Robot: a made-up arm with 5 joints.
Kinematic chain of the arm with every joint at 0, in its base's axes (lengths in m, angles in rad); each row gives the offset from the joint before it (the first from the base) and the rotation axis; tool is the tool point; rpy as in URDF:
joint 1: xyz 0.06 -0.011 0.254 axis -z
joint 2: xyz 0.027 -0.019 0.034 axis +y
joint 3: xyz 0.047 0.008 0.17 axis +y
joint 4: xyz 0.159 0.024 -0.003 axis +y
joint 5: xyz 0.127 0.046 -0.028 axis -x
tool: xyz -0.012 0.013 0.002 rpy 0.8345 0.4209 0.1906
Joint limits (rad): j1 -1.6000..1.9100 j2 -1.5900..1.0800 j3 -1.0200..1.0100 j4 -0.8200..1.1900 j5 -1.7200..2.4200
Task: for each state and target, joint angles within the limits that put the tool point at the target. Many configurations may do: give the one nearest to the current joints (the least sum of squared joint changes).
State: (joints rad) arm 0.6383 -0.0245 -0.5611 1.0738 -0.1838
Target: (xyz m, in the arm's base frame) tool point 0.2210 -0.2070 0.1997
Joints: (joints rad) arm 1.1686 0.6099 0.0006 1.1787 -0.1777
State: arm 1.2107 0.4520 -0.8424 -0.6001 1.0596
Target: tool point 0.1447 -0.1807 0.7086
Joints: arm 1.4708 0.0022 -0.9789 -0.8200 1.0365
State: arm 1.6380 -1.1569 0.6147 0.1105 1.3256
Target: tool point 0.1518 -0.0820 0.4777
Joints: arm 1.2468 -1.4944 0.7170 0.2738 1.2985
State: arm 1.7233 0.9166 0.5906 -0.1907 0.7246
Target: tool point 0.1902 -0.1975 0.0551
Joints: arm 1.2750 1.0392 0.4371 -0.2585 0.7076
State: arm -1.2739 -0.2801 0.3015 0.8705 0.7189
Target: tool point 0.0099 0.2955 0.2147
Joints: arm -1.5045 0.4610 0.0996 0.5096 0.6897
